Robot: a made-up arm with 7 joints. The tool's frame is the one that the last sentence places.
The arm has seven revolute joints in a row. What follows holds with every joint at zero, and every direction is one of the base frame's.
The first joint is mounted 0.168 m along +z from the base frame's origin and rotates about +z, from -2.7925 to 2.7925 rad.
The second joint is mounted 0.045 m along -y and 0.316 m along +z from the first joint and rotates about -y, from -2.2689 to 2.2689 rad.
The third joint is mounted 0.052 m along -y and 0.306 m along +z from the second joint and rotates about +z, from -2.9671 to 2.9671 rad.
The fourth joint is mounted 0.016 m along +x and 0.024 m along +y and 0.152 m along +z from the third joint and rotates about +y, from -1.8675 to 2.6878 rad.
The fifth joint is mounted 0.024 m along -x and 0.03 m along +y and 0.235 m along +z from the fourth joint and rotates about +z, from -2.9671 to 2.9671 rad.
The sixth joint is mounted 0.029 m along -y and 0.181 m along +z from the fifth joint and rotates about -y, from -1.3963 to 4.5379 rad.
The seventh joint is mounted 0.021 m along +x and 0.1 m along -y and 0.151 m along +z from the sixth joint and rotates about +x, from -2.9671 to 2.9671 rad.
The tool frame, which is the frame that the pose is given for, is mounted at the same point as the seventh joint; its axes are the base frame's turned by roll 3.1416, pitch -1.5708 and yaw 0 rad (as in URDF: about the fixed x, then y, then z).
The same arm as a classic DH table. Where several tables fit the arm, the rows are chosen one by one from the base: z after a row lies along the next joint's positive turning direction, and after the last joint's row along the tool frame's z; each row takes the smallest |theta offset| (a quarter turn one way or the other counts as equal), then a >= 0, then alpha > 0; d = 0 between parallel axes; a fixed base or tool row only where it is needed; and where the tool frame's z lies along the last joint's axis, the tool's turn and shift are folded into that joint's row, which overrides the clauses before.
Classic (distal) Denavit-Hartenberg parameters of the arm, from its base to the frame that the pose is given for. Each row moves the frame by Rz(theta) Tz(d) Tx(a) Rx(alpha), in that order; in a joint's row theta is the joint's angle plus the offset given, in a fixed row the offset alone. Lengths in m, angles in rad.
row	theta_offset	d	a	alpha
joint 1	0	0.484	0	1.5708
joint 2	0	0.097	0	-1.5708
joint 3	0	0.458	0.016	-1.5708
joint 4	0	0.054	-0.024	1.5708
joint 5	0	0.416	0	1.5708
joint 6	1.5708	0.129	0.151	1.5708
joint 7	0	0.021	0	0
Joint limits (rad, base to tool): -2.7925..2.7925 -2.2689..2.2689 -2.9671..2.9671 -1.8675..2.6878 -2.9671..2.9671 -1.3963..4.5379 -2.9671..2.9671

